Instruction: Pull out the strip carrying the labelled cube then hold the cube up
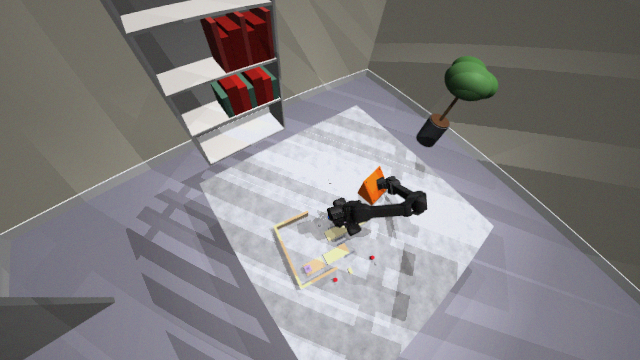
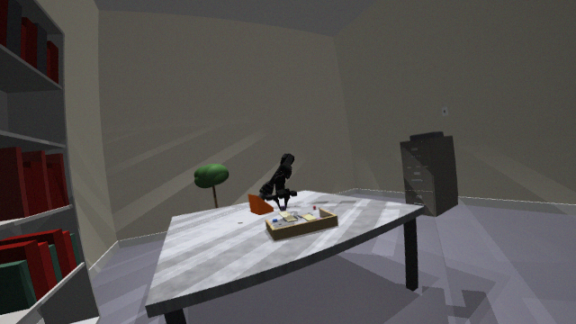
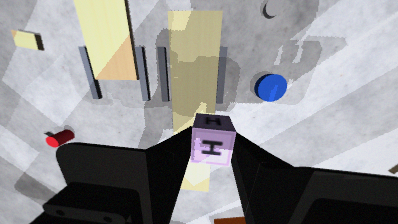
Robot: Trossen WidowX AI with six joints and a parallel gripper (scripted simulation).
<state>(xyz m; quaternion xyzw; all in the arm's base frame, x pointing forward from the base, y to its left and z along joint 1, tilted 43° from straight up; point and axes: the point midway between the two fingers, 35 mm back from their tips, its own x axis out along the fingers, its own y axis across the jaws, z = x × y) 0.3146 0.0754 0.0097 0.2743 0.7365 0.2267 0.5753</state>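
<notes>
My gripper tip is now 70 mm to the left of the blue disc, 50 mm above it and 30 mm short of it. From my gripper tip the other things lie so: tan chip 210 mm to the left, 100 mm ahead, 50 mm below.
</notes>
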